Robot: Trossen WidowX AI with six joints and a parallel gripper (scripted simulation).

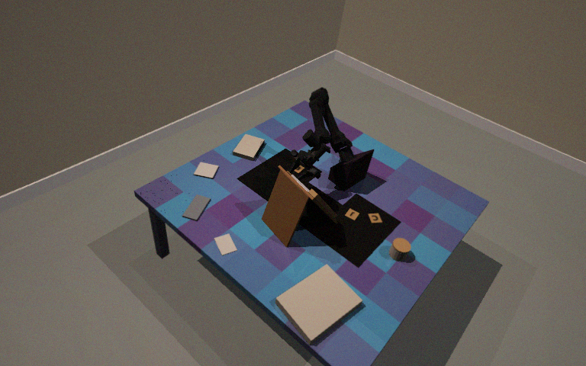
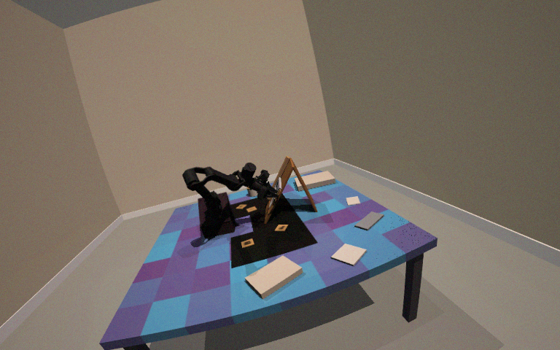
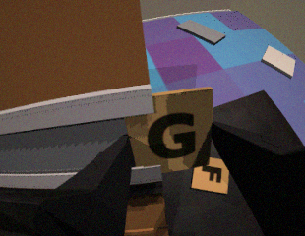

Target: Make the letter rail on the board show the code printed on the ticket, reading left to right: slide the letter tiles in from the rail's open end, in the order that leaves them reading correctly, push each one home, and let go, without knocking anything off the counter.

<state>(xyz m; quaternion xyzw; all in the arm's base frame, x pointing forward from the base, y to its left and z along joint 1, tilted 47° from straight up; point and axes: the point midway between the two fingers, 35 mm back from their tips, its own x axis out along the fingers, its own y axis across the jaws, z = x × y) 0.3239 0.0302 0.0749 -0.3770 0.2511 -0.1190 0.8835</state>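
Right now my gripper tip is 5 cm past the ticket, 12 cm to the right of it and 8 cm above it. From my gripper tip the other things lie so: tan letter tile right at my gripper tip; then black mat 16 cm behind, 7 cm to the left, 16 cm below; then grey card 40 cm ahead, 20 cm to the right, 16 cm below.
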